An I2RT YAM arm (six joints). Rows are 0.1 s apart.
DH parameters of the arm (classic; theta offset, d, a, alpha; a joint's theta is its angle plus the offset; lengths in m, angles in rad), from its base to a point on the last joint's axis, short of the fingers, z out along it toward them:
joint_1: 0 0.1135 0.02 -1.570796
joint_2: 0 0 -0.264 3.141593
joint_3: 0.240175 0 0.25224 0
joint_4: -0.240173 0 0.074 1.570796
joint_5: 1.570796 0 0 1.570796
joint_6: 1.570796 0.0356 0 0
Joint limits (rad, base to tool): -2.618..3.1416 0..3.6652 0..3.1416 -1.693..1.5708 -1.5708..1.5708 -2.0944..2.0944
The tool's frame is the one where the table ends.
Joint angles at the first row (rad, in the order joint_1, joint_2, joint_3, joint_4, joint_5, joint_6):
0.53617 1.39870 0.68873 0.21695 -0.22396 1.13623
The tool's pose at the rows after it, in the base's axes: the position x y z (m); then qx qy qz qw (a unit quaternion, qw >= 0):
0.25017 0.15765 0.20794 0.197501 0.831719 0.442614 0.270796
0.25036 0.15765 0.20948 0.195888 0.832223 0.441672 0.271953
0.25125 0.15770 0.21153 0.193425 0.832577 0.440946 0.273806
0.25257 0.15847 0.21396 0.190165 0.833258 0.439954 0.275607
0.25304 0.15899 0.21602 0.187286 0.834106 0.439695 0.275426
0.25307 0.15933 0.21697 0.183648 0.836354 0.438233 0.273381
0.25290 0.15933 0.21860 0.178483 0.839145 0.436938 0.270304
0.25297 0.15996 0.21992 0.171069 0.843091 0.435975 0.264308
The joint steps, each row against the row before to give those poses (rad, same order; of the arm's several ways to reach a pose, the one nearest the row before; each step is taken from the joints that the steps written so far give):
-0.00060 0.00058 0.00040 0.00010 0.00002 -0.00012
-0.00026 -0.00261 0.00494 -0.00794 0.00060 -0.00463
-0.00145 -0.00096 0.00795 -0.00812 -0.00062 -0.00676
-0.00003 0.00150 0.01178 -0.01001 0.00000 -0.00778
0.00038 -0.00110 0.00855 -0.01075 -0.00269 -0.00517
0.00037 -0.00059 0.00618 -0.01300 -0.00478 -0.00716
-0.00074 -0.00304 0.00771 -0.01852 -0.00888 -0.00984
-0.00001 0.00036 0.01051 -0.02182 -0.01477 -0.01200

